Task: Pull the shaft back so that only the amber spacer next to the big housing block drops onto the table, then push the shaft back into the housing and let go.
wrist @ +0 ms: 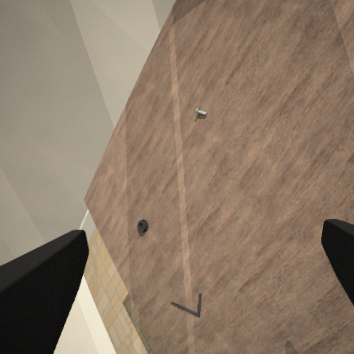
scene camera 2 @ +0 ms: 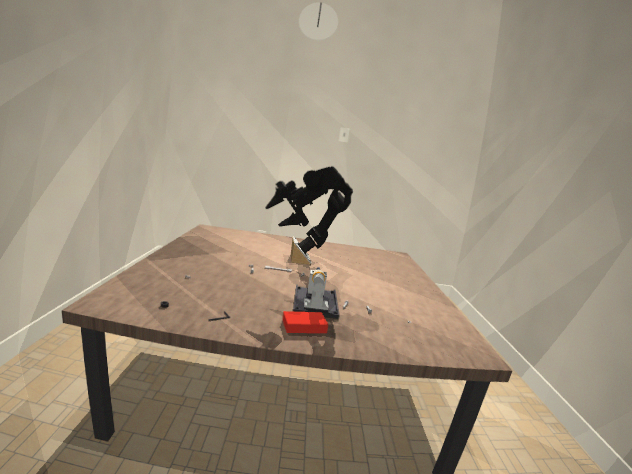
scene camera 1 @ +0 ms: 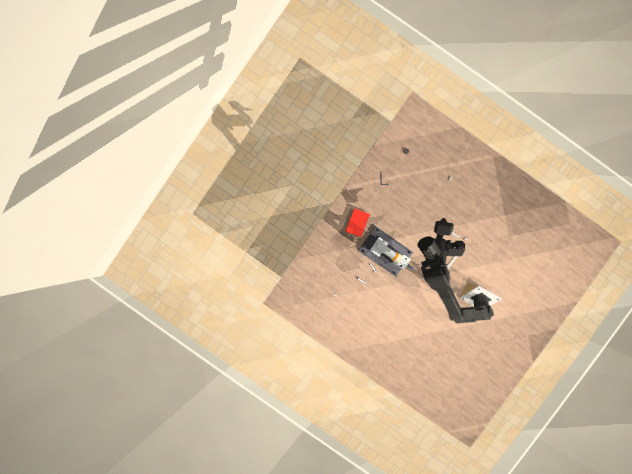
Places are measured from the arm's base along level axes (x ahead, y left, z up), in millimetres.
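Pixels of known places: gripper, fingertip midpoint: (wrist: 205, 236) (scene camera 2: 272, 217); arm's base, origin of the base link: (scene camera 2: 301, 248) (scene camera 1: 481, 298).
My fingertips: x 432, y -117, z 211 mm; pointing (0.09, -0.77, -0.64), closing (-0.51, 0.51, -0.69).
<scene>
Ahead of a thing's pixels: the offset from my fingertips to its top centre. "pt": to the spot under its first point.
The grey housing block (scene camera 1: 378, 246) (scene camera 2: 317, 294) stands on a dark base plate (scene camera 1: 365, 249) (scene camera 2: 333, 309). The amber spacer {dy +191, dx +34, dz -165 mm} (scene camera 1: 396, 256) (scene camera 2: 319, 273) shows as an orange band beyond the grey housing, beside a pale part {dy +191, dx +9, dz -165 mm} (scene camera 1: 403, 262). The shaft {pt dy +186, dx -62, dz -183 mm} (scene camera 1: 412, 267) shows as a short thin end beyond the pale part in the first scene view; the rest is hidden. My gripper (scene camera 1: 452, 237) (scene camera 2: 273, 216) (wrist: 205, 236) is open and empty. It is raised above the table, off to the side of the housing and apart from it. The housing does not show in the wrist view.
A red block {dy +156, dx +264, dz -237 mm} (scene camera 1: 357, 222) (scene camera 2: 305, 323) lies by the base plate. A hex key {dy -104, dx +280, dz -263 mm} (scene camera 1: 381, 179) (scene camera 2: 220, 317) (wrist: 192, 310), a dark nut {dy -276, dx +268, dz -257 mm} (scene camera 1: 405, 150) (scene camera 2: 164, 304) (wrist: 142, 226) and a small screw {dy -290, dx +13, dz -254 mm} (scene camera 1: 449, 177) (scene camera 2: 187, 276) (wrist: 201, 113) lie apart. A long bolt {dy +28, dx -237, dz -260 mm} (scene camera 2: 278, 268) and other screws lie about.
</scene>
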